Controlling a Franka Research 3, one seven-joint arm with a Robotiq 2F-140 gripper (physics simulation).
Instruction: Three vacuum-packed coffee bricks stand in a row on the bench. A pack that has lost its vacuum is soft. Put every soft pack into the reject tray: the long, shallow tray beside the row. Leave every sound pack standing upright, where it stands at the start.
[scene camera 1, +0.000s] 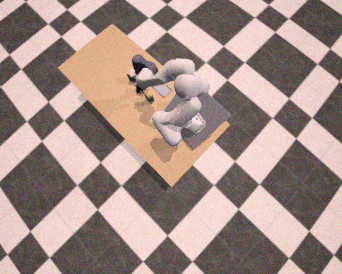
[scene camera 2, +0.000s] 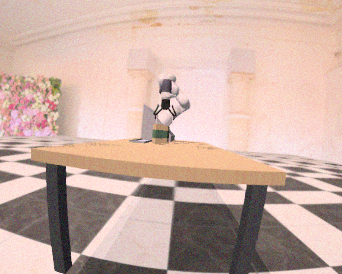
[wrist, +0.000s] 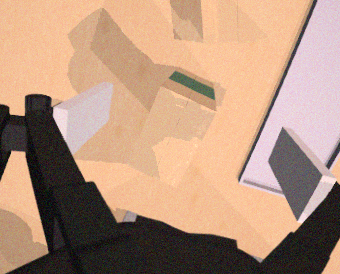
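My gripper (scene camera 1: 139, 90) (scene camera 2: 165, 116) (wrist: 192, 123) is open and empty, above the bench. In the wrist view, a tan coffee pack with a green band (wrist: 193, 86) stands beyond the gap between the fingertips, below them. Part of another tan pack (wrist: 187, 19) shows at the top edge. In scene camera 1, a small green-banded pack (scene camera 1: 149, 97) shows beside the gripper. In scene camera 2, a pack with a green band (scene camera 2: 160, 134) stands upright below the gripper. The pale reject tray (wrist: 295, 80) (scene camera 1: 162, 90) (scene camera 2: 140, 141) lies beside the row. Which packs are soft cannot be told.
The wooden bench (scene camera 1: 107, 55) (scene camera 2: 165, 162) carries the arm on a grey base plate (scene camera 1: 215, 115). The right finger hangs over the tray's near end in the wrist view. The arm and its shadows cover parts of the bench.
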